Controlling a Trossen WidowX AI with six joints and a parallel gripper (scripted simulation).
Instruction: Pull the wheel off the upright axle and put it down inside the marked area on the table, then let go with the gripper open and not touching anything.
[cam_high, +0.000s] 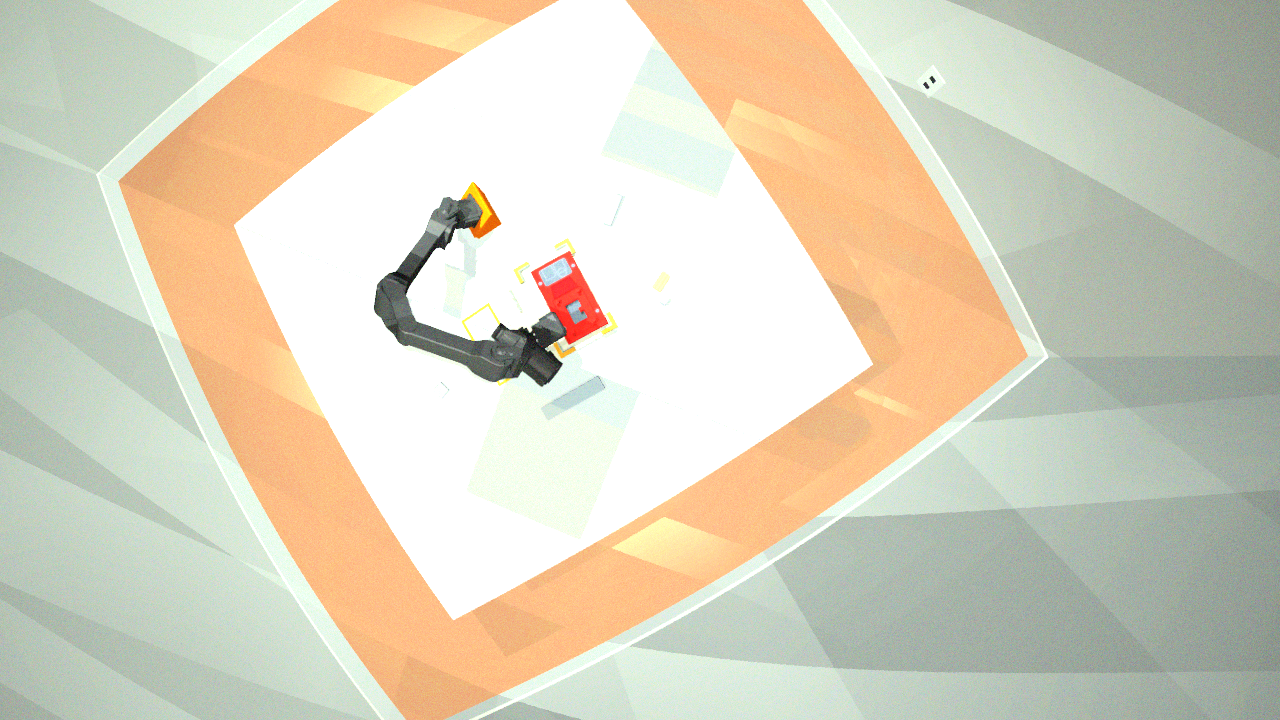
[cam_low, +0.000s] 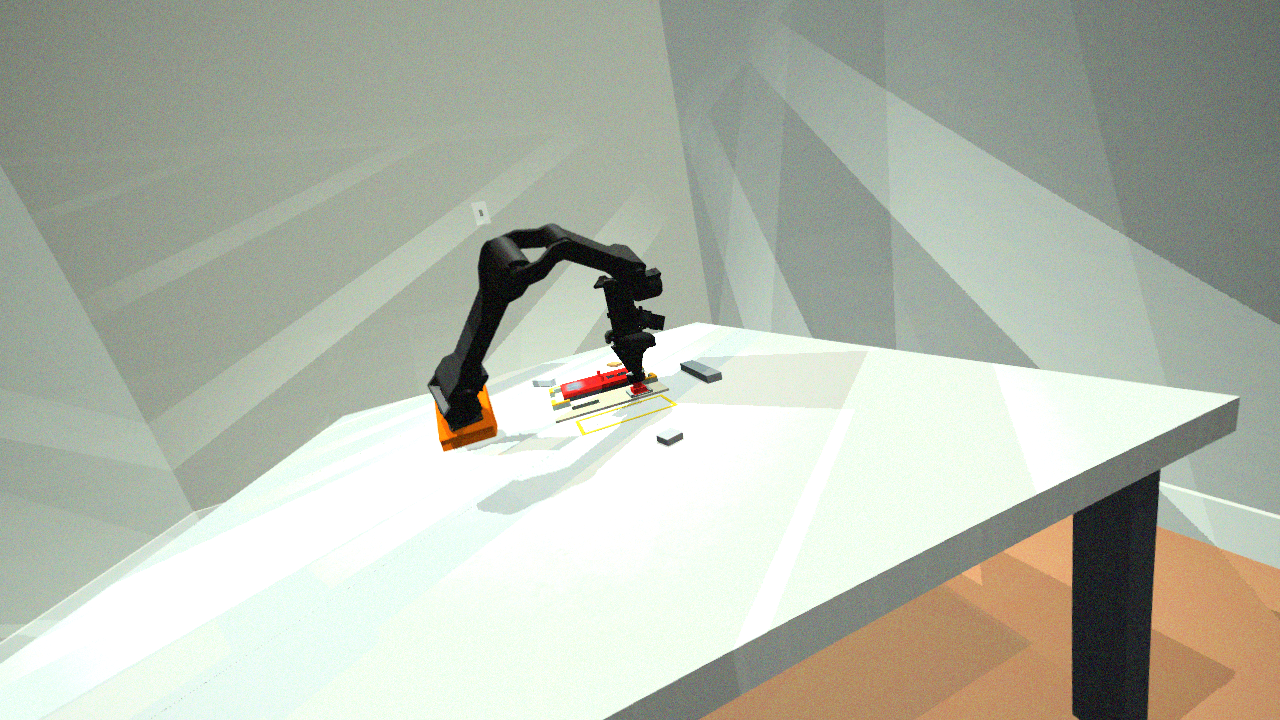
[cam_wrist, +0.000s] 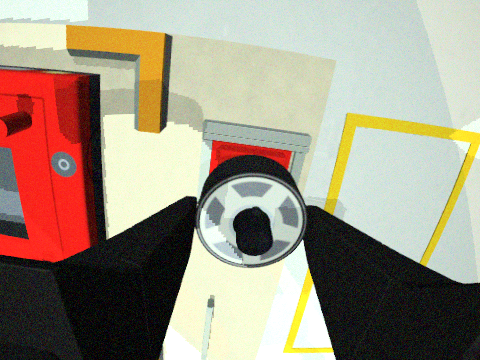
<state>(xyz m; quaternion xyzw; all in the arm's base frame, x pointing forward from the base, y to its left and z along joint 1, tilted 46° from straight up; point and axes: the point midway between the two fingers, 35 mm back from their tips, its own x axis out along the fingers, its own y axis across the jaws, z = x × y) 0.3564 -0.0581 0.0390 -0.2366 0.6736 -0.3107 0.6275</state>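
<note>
Now: gripper tip right at the wheel. Round my gripper tip: small grey block (260 mm to the right, 60 mm behind, 40 mm below).
</note>
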